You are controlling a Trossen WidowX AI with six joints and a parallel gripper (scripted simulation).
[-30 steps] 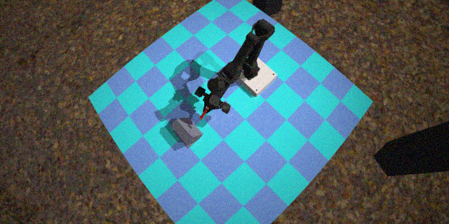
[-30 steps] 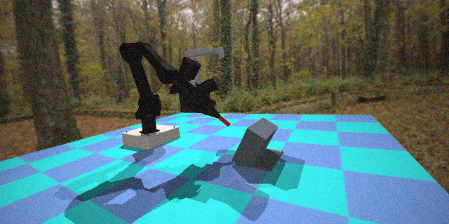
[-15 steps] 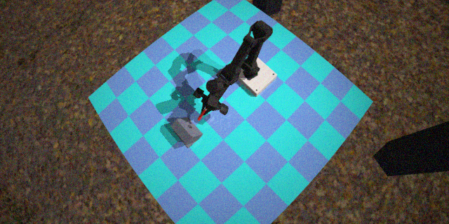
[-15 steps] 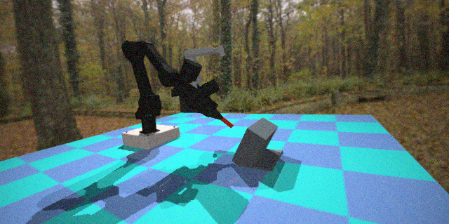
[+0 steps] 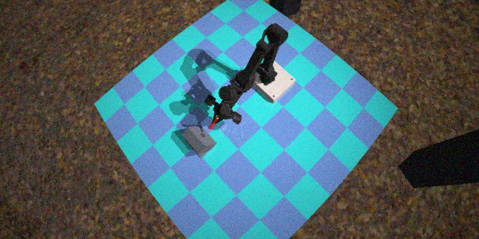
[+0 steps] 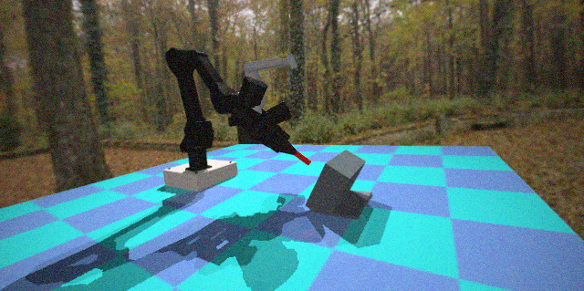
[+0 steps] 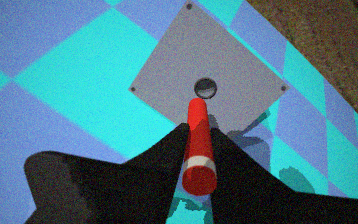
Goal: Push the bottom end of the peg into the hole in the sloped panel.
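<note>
The grey sloped panel is 10 cm ahead of my gripper tip, 6 cm below it and 1 cm to the left of it. Round my gripper tip: red peg 1 cm behind, 1 cm above.
</note>
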